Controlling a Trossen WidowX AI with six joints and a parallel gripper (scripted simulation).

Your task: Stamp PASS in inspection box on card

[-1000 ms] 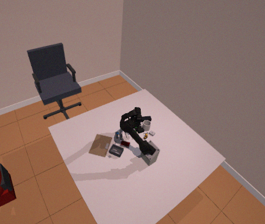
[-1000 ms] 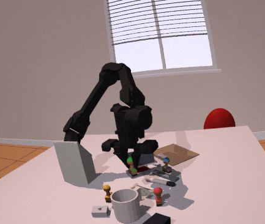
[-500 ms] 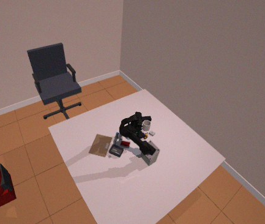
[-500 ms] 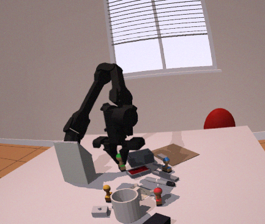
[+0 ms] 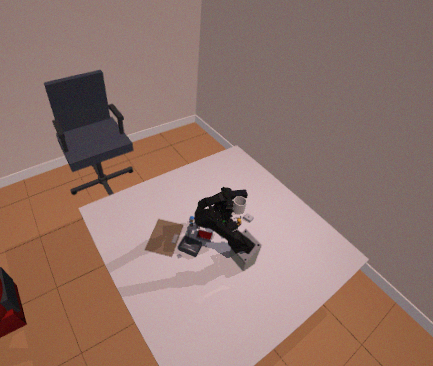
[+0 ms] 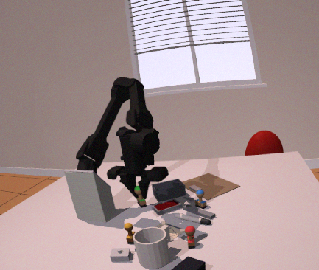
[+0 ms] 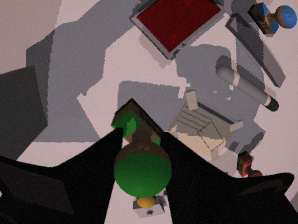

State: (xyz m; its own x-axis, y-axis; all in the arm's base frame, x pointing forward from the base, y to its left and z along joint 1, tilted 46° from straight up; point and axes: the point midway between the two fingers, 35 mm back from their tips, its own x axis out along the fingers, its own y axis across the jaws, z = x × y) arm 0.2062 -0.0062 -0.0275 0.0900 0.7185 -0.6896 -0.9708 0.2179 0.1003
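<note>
My gripper tip is 50 mm short of the red ink pad, 90 mm to the right of it and 80 mm above it. Also, from my gripper tip: card (80 mm ahead, 60 mm to the right, 90 mm below); green-knobbed stamp (right at my gripper tip); orange-knobbed stamp (10 mm behind, 120 mm to the right, 70 mm below).
</note>
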